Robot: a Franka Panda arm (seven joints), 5 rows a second.
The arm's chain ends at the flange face. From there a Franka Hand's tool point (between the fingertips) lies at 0.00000 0.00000 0.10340 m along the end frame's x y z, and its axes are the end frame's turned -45 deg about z.
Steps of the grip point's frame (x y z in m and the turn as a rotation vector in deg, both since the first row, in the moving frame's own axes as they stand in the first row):
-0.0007 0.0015 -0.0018 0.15 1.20 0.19
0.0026 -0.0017 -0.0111 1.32 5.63 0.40
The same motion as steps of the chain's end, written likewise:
-0.0008 0.0033 -0.0018 0.95 0.74 0.19
-0.0049 0.0058 -0.0106 4.91 3.05 0.40

